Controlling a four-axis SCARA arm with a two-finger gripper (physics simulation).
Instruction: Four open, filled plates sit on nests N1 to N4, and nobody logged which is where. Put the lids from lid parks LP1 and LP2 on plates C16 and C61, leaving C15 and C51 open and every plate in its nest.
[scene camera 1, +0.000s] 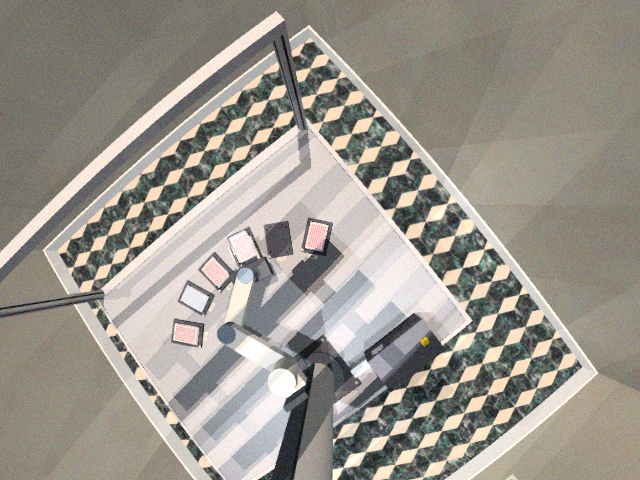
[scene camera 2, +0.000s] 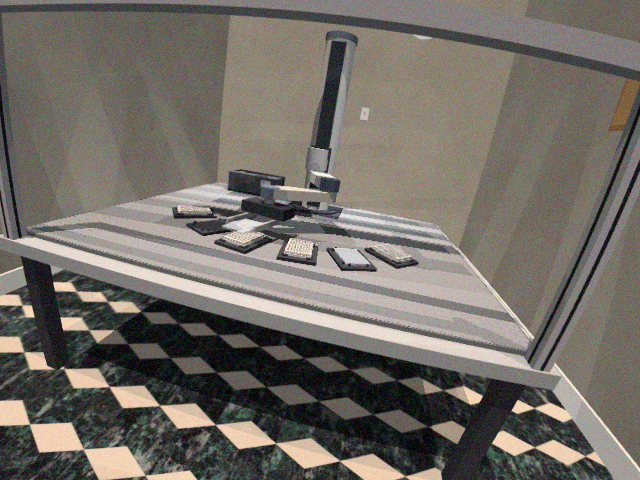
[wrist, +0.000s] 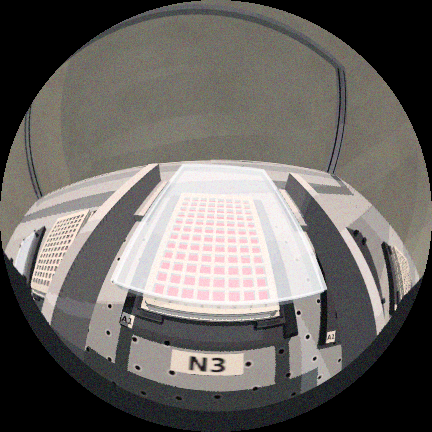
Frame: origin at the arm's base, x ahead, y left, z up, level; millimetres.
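Seen in the pictures: gripper, between the fingertips: (scene camera 1: 239, 241) (scene camera 2: 240, 225) (wrist: 223, 175); arm's base, origin of its link: (scene camera 1: 318, 376) (scene camera 2: 314, 210).
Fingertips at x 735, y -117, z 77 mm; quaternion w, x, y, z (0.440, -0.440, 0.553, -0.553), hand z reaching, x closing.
Observation:
Pixels of each thing's top centre, then the offset from my fingertips to it. "spot": a spot on its surface instead.
- clear lid, centre of its top: (wrist: 223, 195) (scene camera 2: 244, 224) (scene camera 1: 241, 246) dy +5, dx -23, dz -4 mm
- open plate, centre of its top: (wrist: 214, 233) (scene camera 2: 245, 235) (scene camera 1: 243, 246) dy +10, dx -21, dz -38 mm
- dark nest labelled N3, a spot on its surface: (wrist: 207, 363) spot: dy +30, dx -115, dz -62 mm
- second plate, centre of its top: (wrist: 54, 245) (scene camera 2: 299, 245) (scene camera 1: 215, 272) dy +198, dx -31, dz -38 mm
- third plate, centre of its top: (scene camera 2: 392, 251) (scene camera 1: 185, 334) dy +513, dx -176, dz -38 mm
- bare dark park, centre of its top: (wrist: 361, 262) (scene camera 2: 214, 222) (scene camera 1: 277, 239) dy -144, dx -95, dz -44 mm
- dark box, a spot on its surface: (scene camera 1: 403, 352) spot: dy -282, dx -834, dz +51 mm
My gripper (scene camera 2: 249, 223) (wrist: 223, 175) is shut on a clear lid (scene camera 2: 241, 225) (wrist: 225, 181), held level by its sides, apart from the plate below. An open plate (scene camera 1: 245, 249) (scene camera 2: 244, 239) (wrist: 210, 310) with pink wells sits in the dark nest labelled N3 (wrist: 207, 363) in the wrist view. Three more open plates show: one plate (scene camera 1: 316, 236) (scene camera 2: 193, 209), a second plate (scene camera 1: 215, 271) (scene camera 2: 299, 248) and a third plate (scene camera 1: 187, 333) (scene camera 2: 391, 253). Another lid (scene camera 1: 195, 297) (scene camera 2: 352, 256) lies on its park between the second and third. No plate codes are readable.
A bare dark park (scene camera 1: 278, 239) (scene camera 2: 206, 226) stands beside N3, on the side of the first plate. A dark box (scene camera 1: 403, 352) (scene camera 2: 255, 181) stands near the arm's column (scene camera 2: 336, 98). Frame posts (scene camera 1: 292, 82) (scene camera 2: 584, 242) rise at the table's edge.

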